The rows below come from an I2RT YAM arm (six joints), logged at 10 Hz.
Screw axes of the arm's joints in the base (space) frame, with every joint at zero. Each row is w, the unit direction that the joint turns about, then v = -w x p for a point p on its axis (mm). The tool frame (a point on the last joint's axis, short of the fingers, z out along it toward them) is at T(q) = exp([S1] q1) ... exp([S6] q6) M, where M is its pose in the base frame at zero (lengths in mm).
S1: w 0 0 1 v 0.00 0.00 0.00
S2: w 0 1 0 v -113.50 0.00 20.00
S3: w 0 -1 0 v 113.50 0.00 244.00
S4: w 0 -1 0 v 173.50 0.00 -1.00
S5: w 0 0 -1 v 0.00 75.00 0.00
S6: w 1 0 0 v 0.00 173.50 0.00
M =
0 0 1 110.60
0 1 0 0.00
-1 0 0 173.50
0 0 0 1
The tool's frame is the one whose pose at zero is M.
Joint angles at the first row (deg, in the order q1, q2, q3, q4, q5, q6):
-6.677 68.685 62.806 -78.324 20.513 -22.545
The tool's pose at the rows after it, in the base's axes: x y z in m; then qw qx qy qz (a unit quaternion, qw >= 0):
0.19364 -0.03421 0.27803 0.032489 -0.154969 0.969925 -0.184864
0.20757 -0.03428 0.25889 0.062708 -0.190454 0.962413 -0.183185
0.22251 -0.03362 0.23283 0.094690 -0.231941 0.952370 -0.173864
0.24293 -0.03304 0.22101 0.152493 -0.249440 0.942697 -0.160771
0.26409 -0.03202 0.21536 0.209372 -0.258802 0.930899 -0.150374
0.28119 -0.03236 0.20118 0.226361 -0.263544 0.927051 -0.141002
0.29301 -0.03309 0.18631 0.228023 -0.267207 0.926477 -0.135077
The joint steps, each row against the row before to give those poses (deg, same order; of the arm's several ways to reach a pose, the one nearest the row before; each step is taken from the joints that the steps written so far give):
0.109 0.679 -1.858 6.470 -1.093 -3.847
0.152 1.223 -3.846 9.069 -1.640 -4.569
0.155 2.163 -4.810 10.754 -2.884 -4.982
0.064 2.819 -1.486 10.185 -4.175 -2.122
0.219 3.105 0.000 8.832 -3.716 -0.808
0.065 4.416 0.001 5.835 -1.814 -0.197
0.001 3.934 -0.023 3.869 -0.787 -0.218

